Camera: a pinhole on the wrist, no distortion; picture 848 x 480 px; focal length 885.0 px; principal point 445.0 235.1 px. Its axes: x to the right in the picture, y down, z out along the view. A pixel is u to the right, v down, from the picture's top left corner.
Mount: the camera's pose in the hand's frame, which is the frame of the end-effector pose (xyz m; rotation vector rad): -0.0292 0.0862 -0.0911 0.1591 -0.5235 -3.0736
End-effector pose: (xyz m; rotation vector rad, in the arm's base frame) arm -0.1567 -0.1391 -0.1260 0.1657 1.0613 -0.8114
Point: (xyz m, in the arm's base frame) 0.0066 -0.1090 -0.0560
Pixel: 376 438
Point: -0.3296 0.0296 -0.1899
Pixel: behind the camera
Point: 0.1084 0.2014 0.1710
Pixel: outside the picture
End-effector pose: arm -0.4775 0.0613 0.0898 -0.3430 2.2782 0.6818
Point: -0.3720 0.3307 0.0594
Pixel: 448 318
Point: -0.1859 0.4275 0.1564
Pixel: 816 293
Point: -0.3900 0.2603 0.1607
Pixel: 708 260
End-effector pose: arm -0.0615 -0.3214 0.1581 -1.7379 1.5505 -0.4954
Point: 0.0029 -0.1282 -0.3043
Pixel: 449 172
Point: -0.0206 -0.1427 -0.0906
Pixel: 583 345
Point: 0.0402 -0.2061 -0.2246
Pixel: 334 286
